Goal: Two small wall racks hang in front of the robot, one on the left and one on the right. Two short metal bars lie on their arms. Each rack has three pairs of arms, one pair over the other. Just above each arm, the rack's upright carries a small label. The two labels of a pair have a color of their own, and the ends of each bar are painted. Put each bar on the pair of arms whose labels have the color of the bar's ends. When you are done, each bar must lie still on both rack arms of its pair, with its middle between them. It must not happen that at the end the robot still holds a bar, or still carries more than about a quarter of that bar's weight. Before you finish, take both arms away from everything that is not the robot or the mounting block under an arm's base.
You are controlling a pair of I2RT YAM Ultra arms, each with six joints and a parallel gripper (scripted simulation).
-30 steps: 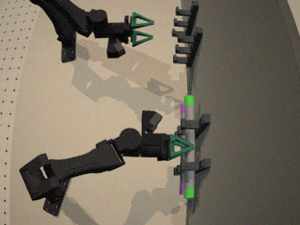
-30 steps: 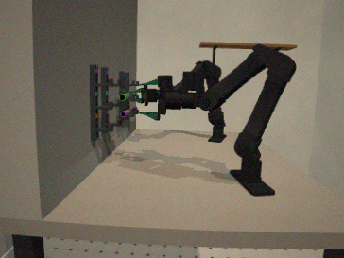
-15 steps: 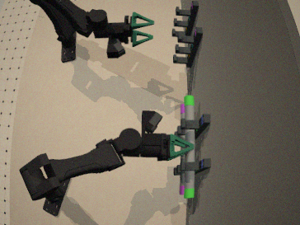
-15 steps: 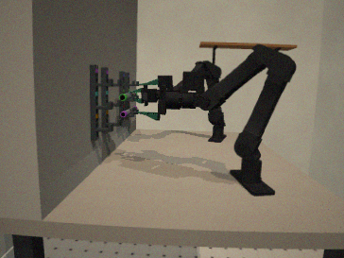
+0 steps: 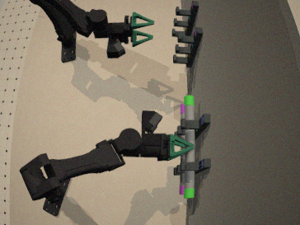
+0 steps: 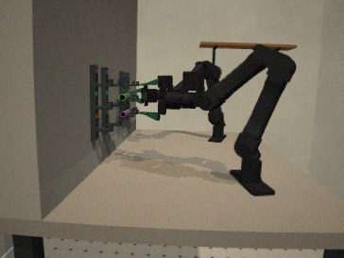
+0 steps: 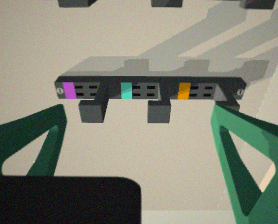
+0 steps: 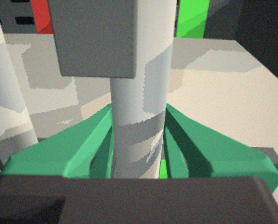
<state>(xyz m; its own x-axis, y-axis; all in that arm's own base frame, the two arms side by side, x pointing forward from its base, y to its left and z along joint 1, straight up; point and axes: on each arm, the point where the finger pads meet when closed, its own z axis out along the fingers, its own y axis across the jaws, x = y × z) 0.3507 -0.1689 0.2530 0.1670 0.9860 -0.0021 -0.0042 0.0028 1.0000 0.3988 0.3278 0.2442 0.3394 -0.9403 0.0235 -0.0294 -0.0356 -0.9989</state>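
The green-ended bar lies right at my right hand. From my right hand the other things lie so: magenta-ended bar 1 cm to the left, 8 cm below; then dark wall 10 cm ahead, 19 cm to the left, 18 cm above.
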